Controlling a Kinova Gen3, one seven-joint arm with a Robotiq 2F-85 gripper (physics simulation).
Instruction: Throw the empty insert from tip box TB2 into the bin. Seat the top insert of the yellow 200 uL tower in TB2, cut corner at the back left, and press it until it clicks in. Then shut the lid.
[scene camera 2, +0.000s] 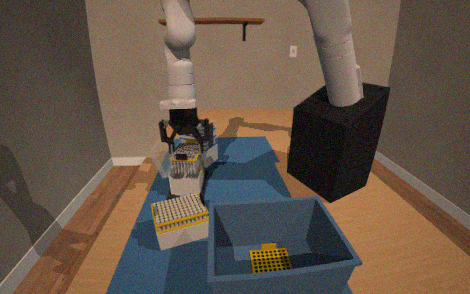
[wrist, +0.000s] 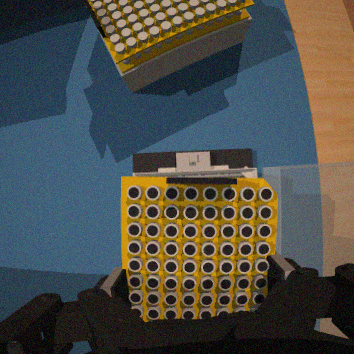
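Observation:
My gripper (scene camera 2: 186, 150) (wrist: 197, 277) is shut on a yellow insert full of tips, gripping it by two opposite sides. The insert (scene camera 2: 187, 151) (wrist: 200, 239) is held above the white tip box TB2 (scene camera 2: 186, 186) (wrist: 225, 170), its tips hanging down to the box's opening; their lower ends are hidden. The insert's cut corner shows at the upper right in the wrist view. TB2's clear lid (scene camera 2: 160, 159) (wrist: 302, 215) stands open at its side. The empty yellow insert (scene camera 2: 270, 260) lies in the blue-grey bin (scene camera 2: 285, 282).
A white box with a yellow-edged tip insert (scene camera 2: 180, 215) (wrist: 172, 30) stands in front of TB2, beside the bin. Blue and grey racks (scene camera 2: 210, 136) stand behind the gripper, partly hidden. A black block (scene camera 2: 335, 150) under the arm's base stands at the right.

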